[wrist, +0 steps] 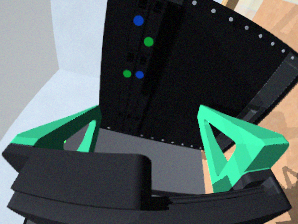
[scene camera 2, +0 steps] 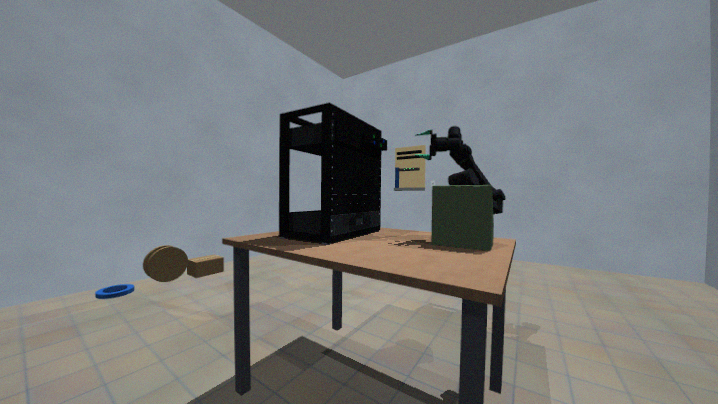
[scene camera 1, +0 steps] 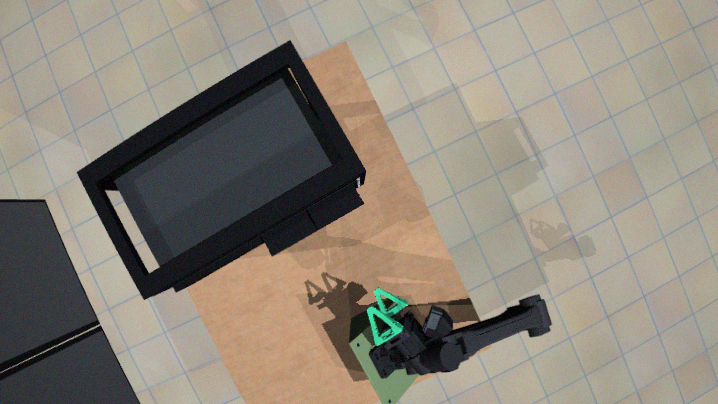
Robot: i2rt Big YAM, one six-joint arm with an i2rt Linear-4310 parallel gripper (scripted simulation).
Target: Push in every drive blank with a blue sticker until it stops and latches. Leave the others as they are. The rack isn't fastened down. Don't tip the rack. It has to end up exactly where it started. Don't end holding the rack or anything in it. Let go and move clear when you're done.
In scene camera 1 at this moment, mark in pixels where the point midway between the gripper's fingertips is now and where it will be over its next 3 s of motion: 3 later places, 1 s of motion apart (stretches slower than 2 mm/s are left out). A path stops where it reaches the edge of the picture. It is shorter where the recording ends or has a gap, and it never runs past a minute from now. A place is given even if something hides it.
My gripper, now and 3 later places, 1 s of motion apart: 372, 297; 364, 307; 346, 292; 310, 259
